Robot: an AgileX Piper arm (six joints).
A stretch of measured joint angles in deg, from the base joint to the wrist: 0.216, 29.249, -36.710, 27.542, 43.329, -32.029; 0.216, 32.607, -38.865, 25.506, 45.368, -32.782; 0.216, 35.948, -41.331, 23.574, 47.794, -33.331; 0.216, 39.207, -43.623, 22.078, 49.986, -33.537; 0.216, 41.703, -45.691, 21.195, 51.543, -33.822; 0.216, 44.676, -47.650, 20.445, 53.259, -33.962; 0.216, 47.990, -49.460, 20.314, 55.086, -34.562; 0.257, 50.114, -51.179, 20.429, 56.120, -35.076; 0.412, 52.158, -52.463, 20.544, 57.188, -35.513; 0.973, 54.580, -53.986, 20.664, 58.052, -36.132; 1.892, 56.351, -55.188, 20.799, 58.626, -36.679; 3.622, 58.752, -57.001, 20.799, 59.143, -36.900; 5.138, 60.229, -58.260, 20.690, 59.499, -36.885; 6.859, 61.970, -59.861, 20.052, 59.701, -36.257; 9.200, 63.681, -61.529, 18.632, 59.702, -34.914; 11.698, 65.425, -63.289, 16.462, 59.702, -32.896; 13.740, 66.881, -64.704, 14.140, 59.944, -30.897; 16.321, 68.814, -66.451, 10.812, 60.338, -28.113; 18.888, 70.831, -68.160, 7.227, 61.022, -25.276; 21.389, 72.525, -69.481, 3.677, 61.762, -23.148; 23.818, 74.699, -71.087, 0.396, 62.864, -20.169; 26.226, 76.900, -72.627, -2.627, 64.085, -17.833; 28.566, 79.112, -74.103, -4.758, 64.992, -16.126
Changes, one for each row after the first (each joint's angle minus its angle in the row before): 0.000, 3.358, -2.155, -2.036, 2.039, -0.753; 0.000, 3.341, -2.466, -1.932, 2.426, -0.549; 0.000, 3.259, -2.292, -1.496, 2.192, -0.206; 0.000, 2.496, -2.068, -0.883, 1.557, -0.285; 0.000, 2.973, -1.959, -0.750, 1.716, -0.140; 0.000, 3.314, -1.810, -0.131, 1.827, -0.600; 0.041, 2.124, -1.719, 0.115, 1.034, -0.514; 0.155, 2.044, -1.284, 0.115, 1.068, -0.437; 0.561, 2.422, -1.523, 0.120, 0.864, -0.619; 0.919, 1.771, -1.202, 0.135, 0.574, -0.547; 1.730, 2.401, -1.813, 0.000, 0.517, -0.221; 1.516, 1.477, -1.259, -0.109, 0.356, 0.015; 1.721, 1.741, -1.601, -0.638, 0.202, 0.628; 2.341, 1.711, -1.668, -1.420, 0.001, 1.343; 2.498, 1.744, -1.760, -2.170, 0.000, 2.018; 2.042, 1.456, -1.415, -2.322, 0.242, 1.999; 2.581, 1.933, -1.747, -3.328, 0.394, 2.784; 2.567, 2.017, -1.709, -3.585, 0.684, 2.837; 2.501, 1.694, -1.321, -3.550, 0.740, 2.128; 2.429, 2.174, -1.606, -3.281, 1.102, 2.979; 2.408, 2.201, -1.540, -3.023, 1.221, 2.336; 2.340, 2.212, -1.476, -2.131, 0.907, 1.707
